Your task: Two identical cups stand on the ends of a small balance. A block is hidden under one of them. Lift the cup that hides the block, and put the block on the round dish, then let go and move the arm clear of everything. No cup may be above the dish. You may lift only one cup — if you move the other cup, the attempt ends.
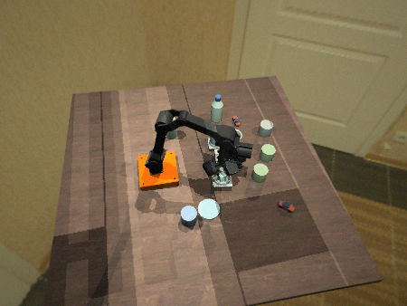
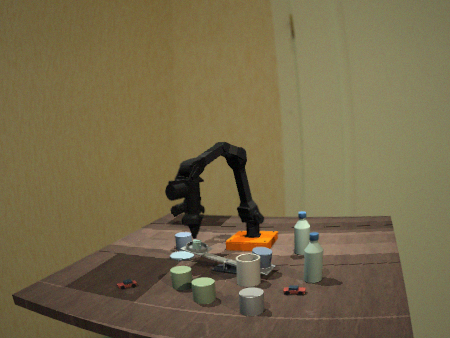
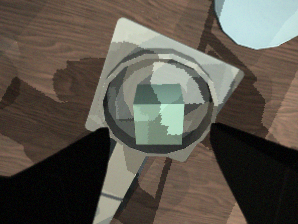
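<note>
Now: the pale green block 3 cm below my gripper tip. From my gripper tip the other things lie so: blue-grey cup: 20 cm behind, 14 cm to the right, 8 cm below; pale blue round dish: 12 cm below, 10 cm to the right, 9 cm behind; balance beam: 12 cm to the left, 8 cm below, 3 cm ahead.
</note>
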